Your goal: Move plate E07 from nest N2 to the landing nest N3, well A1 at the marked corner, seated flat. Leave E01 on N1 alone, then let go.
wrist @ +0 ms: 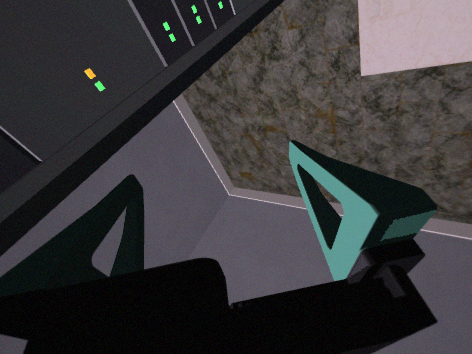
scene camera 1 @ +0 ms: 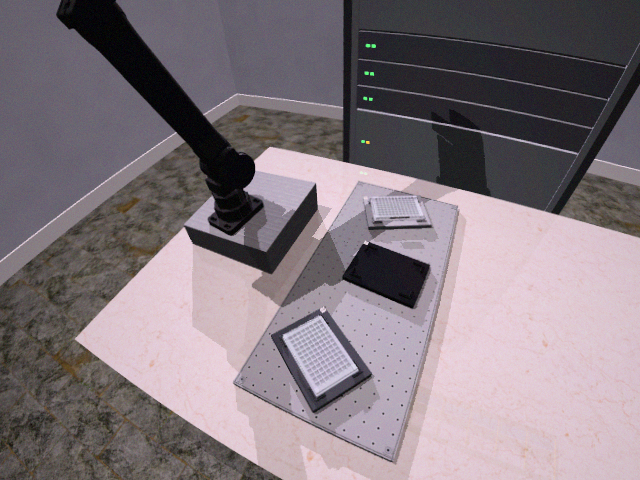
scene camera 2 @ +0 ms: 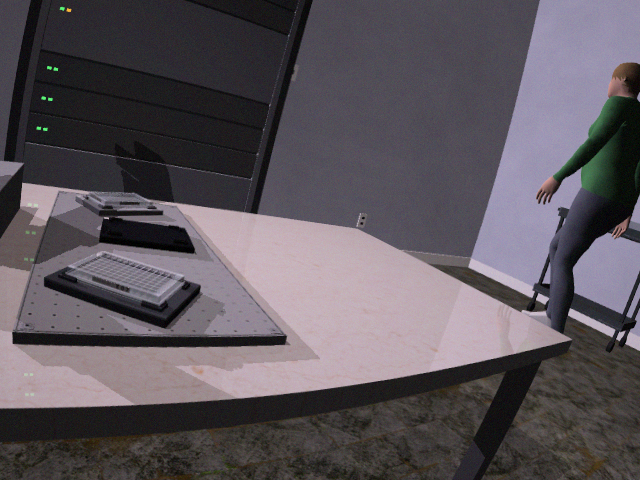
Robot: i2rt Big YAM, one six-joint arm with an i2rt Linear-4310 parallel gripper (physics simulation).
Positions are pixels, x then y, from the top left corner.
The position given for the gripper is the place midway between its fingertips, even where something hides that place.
gripper: wrist 213,164; not seen in scene camera 1 (out of frame); not seen in scene camera 2 (out of frame)
same spot on black plate nest: [scene camera 2: 117,231] = [scene camera 1: 361,269]
